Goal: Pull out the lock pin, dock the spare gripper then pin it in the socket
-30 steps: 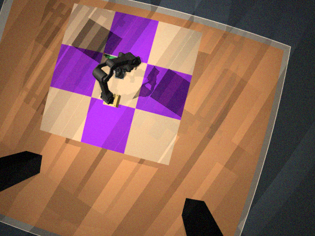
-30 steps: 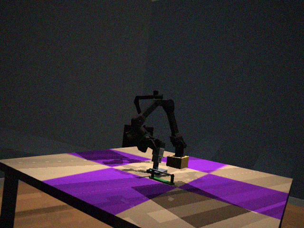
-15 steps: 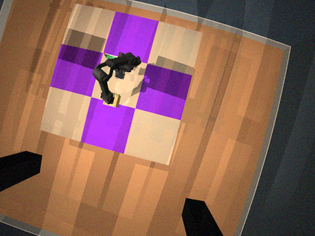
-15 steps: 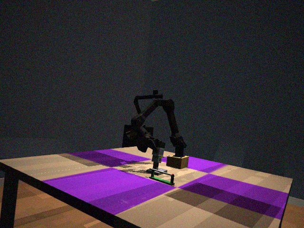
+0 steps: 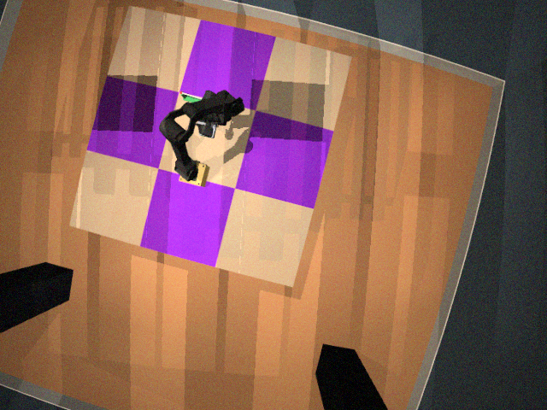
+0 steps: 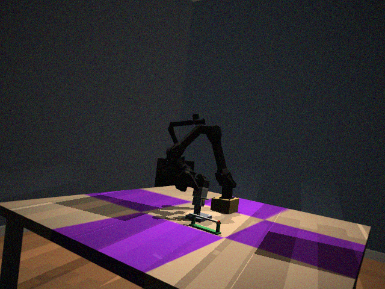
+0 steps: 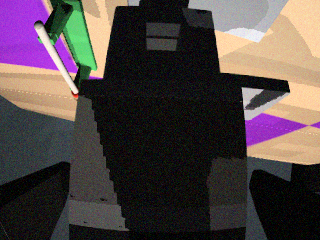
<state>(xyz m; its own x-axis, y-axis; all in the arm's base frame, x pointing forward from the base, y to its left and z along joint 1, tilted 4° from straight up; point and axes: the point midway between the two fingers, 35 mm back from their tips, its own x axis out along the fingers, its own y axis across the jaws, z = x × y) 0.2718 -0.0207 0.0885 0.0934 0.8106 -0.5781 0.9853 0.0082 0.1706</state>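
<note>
Now: gripper tip 1 cm to the left of the spare gripper and 1 cm above it. Also, from my gripper tip: green rack 12 cm ahead, 11 cm below, 9 cm to the left; mount 8 cm below, 1 cm to the right.
</note>
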